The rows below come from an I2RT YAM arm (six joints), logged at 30 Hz.
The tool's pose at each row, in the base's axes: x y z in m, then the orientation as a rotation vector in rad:
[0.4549 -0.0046 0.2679 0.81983 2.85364 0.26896]
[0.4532 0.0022 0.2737 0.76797 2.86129 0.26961]
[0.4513 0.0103 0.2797 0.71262 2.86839 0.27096]
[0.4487 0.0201 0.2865 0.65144 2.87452 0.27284]
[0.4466 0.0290 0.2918 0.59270 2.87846 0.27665]
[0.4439 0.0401 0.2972 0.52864 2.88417 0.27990]
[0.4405 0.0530 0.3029 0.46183 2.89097 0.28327]
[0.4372 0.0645 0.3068 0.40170 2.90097 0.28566]
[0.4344 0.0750 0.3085 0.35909 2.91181 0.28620]
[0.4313 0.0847 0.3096 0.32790 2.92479 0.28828]
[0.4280 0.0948 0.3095 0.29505 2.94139 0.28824]
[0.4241 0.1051 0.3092 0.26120 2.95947 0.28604]
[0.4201 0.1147 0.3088 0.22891 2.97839 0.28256]
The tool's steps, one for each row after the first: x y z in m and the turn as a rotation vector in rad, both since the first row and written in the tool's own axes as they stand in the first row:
[0.0045 0.0061 -0.0051 -0.00441 -0.00217 -0.03507]
[0.0098 0.0131 -0.0103 -0.00960 -0.00437 -0.07242]
[0.0165 0.0214 -0.0162 -0.01583 -0.00719 -0.11363]
[0.0225 0.0289 -0.0206 -0.02338 -0.01008 -0.15301]
[0.0302 0.0380 -0.0250 -0.03029 -0.01095 -0.19617]
[0.0394 0.0482 -0.0295 -0.03684 -0.00971 -0.24125]
[0.0479 0.0570 -0.0325 -0.04075 -0.00394 -0.28194]
[0.0557 0.0647 -0.0334 -0.04136 0.00406 -0.31082]
[0.0634 0.0714 -0.0339 -0.04108 0.01551 -0.33178]
[0.0716 0.0781 -0.0331 -0.03833 0.03007 -0.35384]
[0.0805 0.0847 -0.0323 -0.03372 0.04578 -0.37650]
[0.0890 0.0906 -0.0315 -0.02781 0.06235 -0.39794]

